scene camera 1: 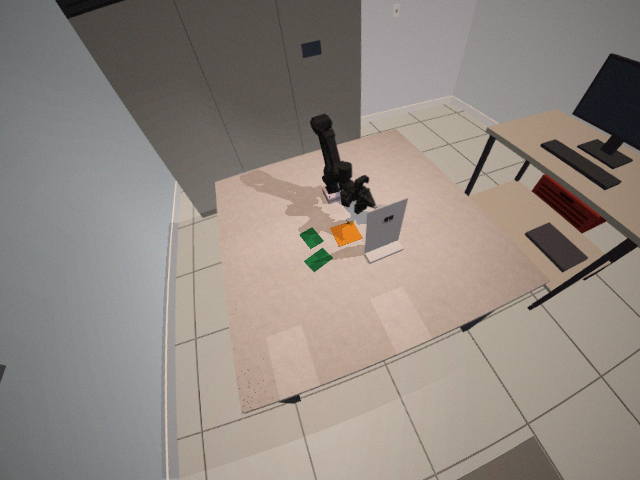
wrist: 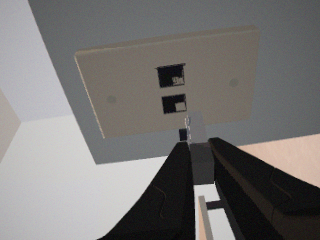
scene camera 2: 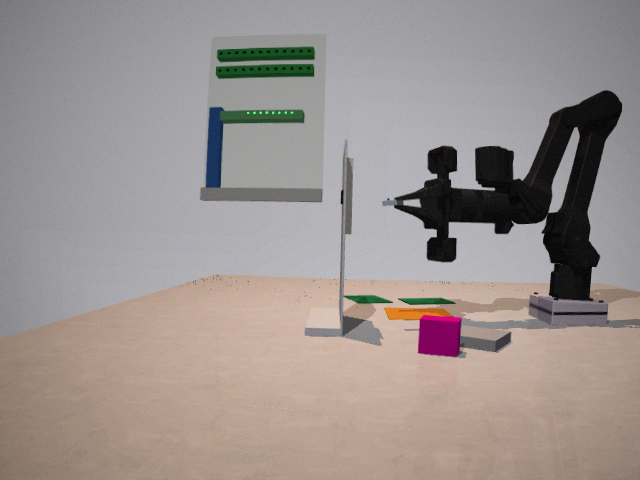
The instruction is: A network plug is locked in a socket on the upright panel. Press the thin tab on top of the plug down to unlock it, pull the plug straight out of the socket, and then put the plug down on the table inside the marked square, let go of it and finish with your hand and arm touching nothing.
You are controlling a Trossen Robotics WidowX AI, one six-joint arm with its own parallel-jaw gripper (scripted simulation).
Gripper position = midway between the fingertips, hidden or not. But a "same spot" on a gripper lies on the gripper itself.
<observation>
my gripper: scene camera 1; wrist 197, 149; scene camera 2
same spot on my gripper: [scene camera 2: 434, 187] = [scene camera 1: 369, 191]
same spot on upright panel: [scene camera 2: 321, 321] = [scene camera 1: 393, 247]
</observation>
